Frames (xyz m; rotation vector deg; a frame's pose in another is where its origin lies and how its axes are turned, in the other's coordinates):
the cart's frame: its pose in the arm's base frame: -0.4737 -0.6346 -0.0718 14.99 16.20 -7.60
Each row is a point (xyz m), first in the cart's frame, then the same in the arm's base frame.
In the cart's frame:
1: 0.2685 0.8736 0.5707
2: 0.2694 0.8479 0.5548
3: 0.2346 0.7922 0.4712
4: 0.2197 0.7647 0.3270
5: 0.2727 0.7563 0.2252
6: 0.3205 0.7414 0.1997
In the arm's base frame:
1: 0.0736 0.0213 0.5848
2: 0.0661 0.0010 0.5638
3: 0.0022 -0.0263 0.4833
4: -0.0537 -0.0119 0.3475
5: -0.0309 0.0029 0.2357
6: 0.0056 -0.0088 0.1946

